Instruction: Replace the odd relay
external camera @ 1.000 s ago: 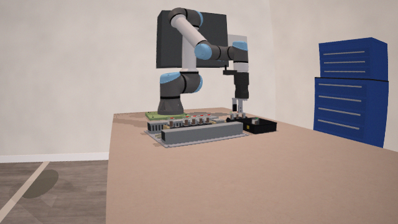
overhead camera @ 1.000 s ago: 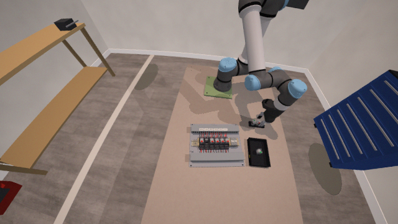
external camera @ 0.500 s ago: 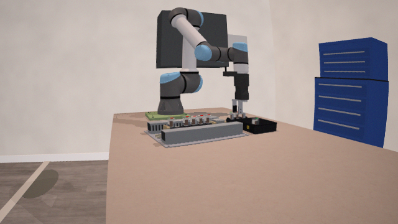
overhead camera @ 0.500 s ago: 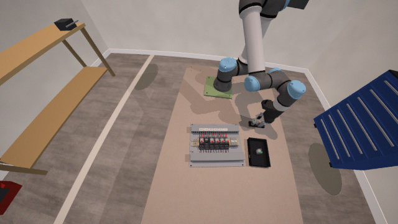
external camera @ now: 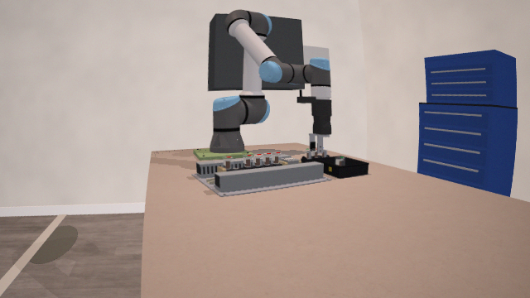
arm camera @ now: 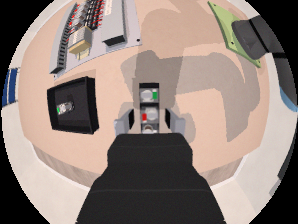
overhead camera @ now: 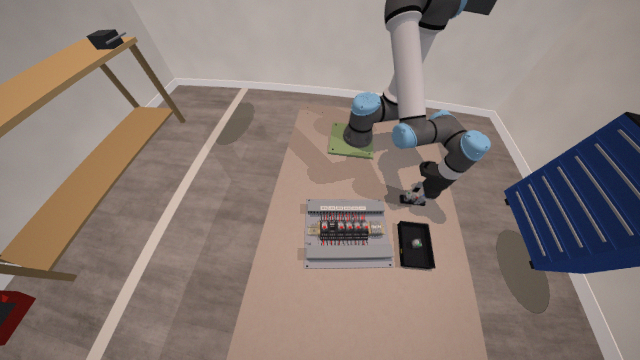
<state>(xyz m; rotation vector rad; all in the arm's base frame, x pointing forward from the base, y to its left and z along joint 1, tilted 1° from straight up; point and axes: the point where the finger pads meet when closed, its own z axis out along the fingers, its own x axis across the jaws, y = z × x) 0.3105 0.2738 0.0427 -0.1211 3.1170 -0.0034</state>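
My hand is 4 cm above the black spare holder. Round my hand: grey panel: 26 cm to the right, 19 cm ahead, 5 cm below; black tray: 19 cm ahead, 4 cm below.
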